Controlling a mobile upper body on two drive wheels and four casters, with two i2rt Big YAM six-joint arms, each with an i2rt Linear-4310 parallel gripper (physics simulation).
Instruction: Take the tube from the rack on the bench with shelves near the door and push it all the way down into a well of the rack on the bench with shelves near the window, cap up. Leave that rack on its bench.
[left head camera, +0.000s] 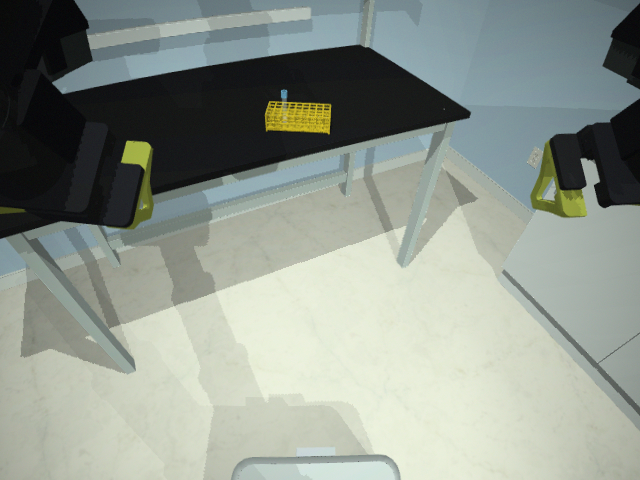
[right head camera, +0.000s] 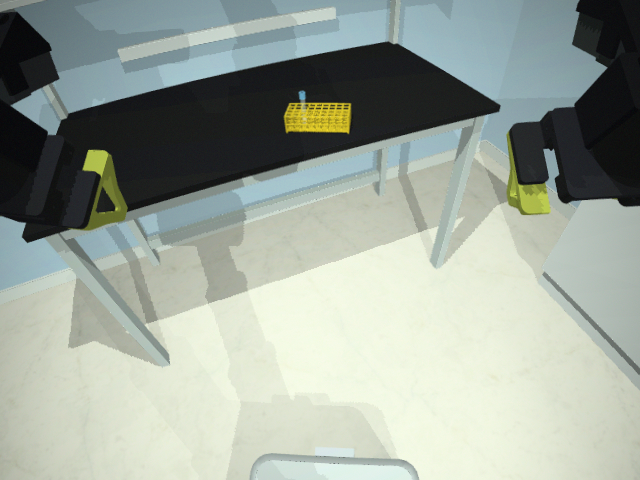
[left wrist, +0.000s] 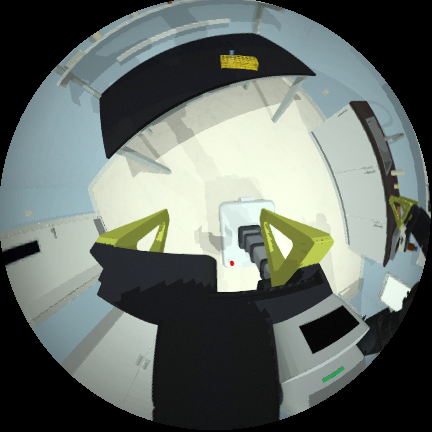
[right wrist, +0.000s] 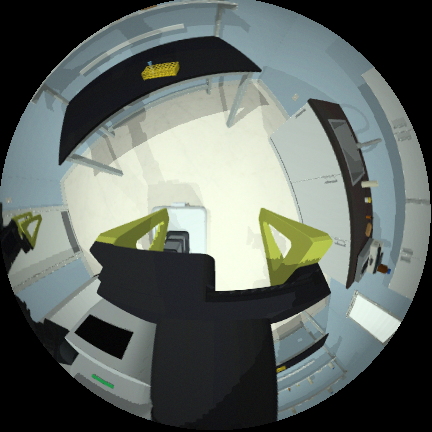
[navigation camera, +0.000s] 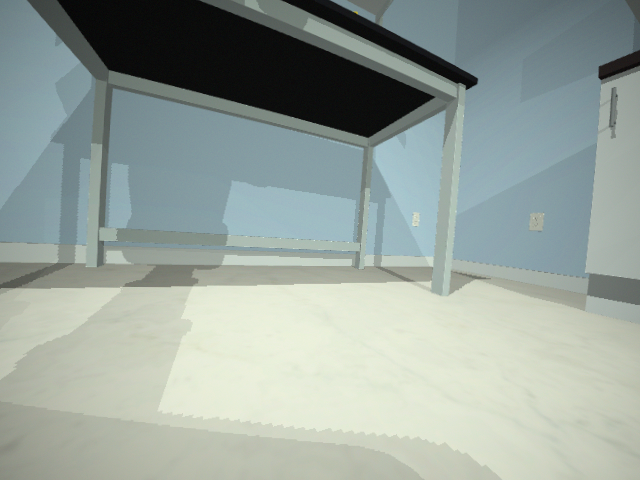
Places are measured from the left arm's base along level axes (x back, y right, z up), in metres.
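Where they show: left gripper, between the fingertips: (left head camera: 101, 207) (right head camera: 84, 210) (left wrist: 213, 213) (right wrist: 35, 214); right gripper, between the fingertips: (left head camera: 575, 199) (right head camera: 560, 195) (left wrist: 394, 197) (right wrist: 213, 212).
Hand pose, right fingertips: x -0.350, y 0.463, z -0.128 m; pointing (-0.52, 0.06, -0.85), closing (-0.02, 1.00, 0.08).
Observation:
Things, the pixels of their top centre, and the offset from my right fingertips. Level surfaces: height alone.
- clear tube with a blue cap, centre of its top: (left head camera: 284, 90) (right head camera: 301, 92) (left wrist: 231, 50) (right wrist: 148, 61) dx -0.774, dy -0.337, dz -0.248 m
- yellow rack, centre of its top: (left head camera: 298, 109) (right head camera: 318, 109) (left wrist: 238, 58) (right wrist: 159, 66) dx -0.781, dy -0.294, dz -0.311 m
- black-topped bench, height of its surface: dz -0.368 m
A clear tube with a blue cap (left head camera: 283, 94) (right head camera: 302, 95) (left wrist: 231, 52) (right wrist: 150, 63) stands upright, cap up, in the left part of a yellow rack (left head camera: 305, 126) (right head camera: 323, 125) (left wrist: 240, 62) (right wrist: 161, 71). The rack stands on a black-topped bench (left head camera: 206, 103) (right head camera: 206, 113) (left wrist: 150, 85) (right wrist: 100, 95). Another yellow rack (right wrist: 281, 369) shows small on a far bench (right wrist: 310, 351) low in the right wrist view. My left gripper (left wrist: 213, 213) is open and empty, left of the tube's rack in the head views. My right gripper (right wrist: 213, 212) is open and empty, well to the rack's right. Both are apart from it.
The near bench's front right leg (left head camera: 423, 201) (right head camera: 457, 196) (navigation camera: 448, 196) stands on the floor. A white cabinet (left head camera: 578, 268) (right head camera: 599, 258) (right wrist: 310, 165) (navigation camera: 615, 180) stands at the right, with a dark counter top and sink in the wrist views. A wall lies behind the bench.

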